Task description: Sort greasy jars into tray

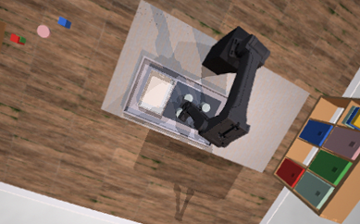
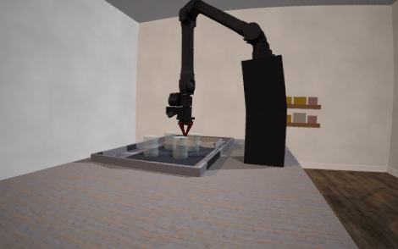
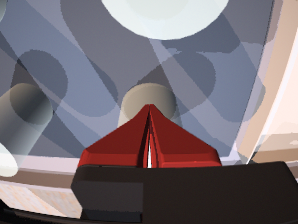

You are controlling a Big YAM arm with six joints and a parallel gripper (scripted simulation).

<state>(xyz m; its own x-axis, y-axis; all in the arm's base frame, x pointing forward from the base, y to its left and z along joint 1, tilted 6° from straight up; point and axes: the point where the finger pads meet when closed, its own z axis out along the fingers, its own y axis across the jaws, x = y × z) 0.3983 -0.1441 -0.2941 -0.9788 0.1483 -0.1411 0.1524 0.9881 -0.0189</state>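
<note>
Now: the dark drying mat 80 mm to the left of my hand, 80 mm below it and 30 mm ahead of it. Also, from my hand: pale tray (240 mm to the right, 80 mm below, 20 mm behind).
</note>
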